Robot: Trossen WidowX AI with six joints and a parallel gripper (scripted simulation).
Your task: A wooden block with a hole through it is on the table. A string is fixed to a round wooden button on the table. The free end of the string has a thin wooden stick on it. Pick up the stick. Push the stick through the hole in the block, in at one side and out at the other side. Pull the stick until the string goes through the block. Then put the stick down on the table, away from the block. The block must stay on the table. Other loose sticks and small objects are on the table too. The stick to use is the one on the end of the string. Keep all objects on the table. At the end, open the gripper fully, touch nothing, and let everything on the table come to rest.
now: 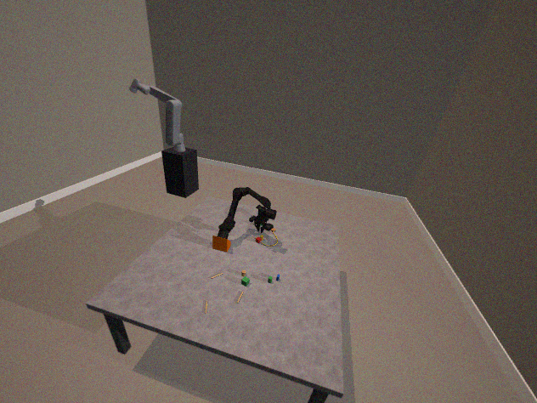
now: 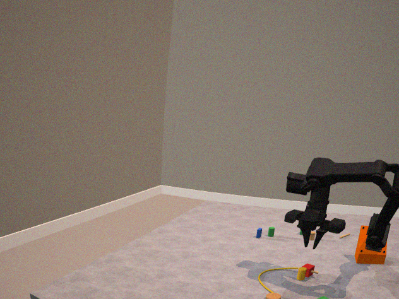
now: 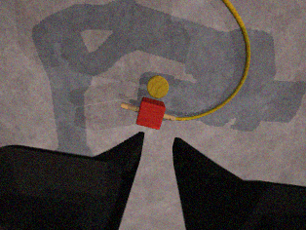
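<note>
My gripper tip is now 80 mm above the red block and 10 mm past it. Round my gripper tip: round wooden button: 190 mm to the left, 80 mm below, 60 mm ahead; then thin wooden stick: 80 mm below, 10 mm to the right; then yellow cylinder: 70 mm below, 30 mm to the left, 10 mm ahead.
</note>
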